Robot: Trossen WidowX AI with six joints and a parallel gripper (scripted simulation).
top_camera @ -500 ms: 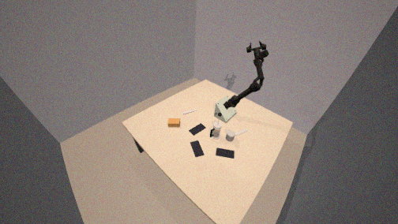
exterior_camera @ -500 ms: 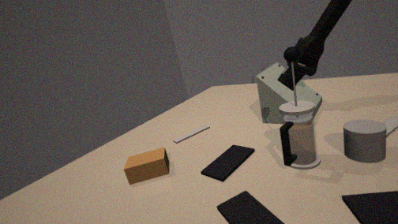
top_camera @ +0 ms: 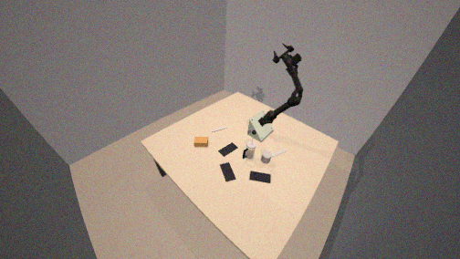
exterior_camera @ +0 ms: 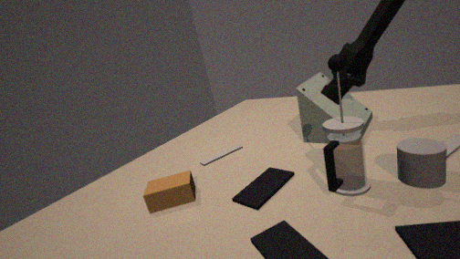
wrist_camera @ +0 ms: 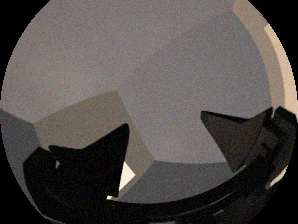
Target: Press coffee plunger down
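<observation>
The glass coffee press is 620 mm ahead of my gripper tip, 170 mm to the left of it and 570 mm below it. From my gripper tip the other things lie so: orange block 740 mm ahead, 200 mm to the right, 670 mm below.
</observation>
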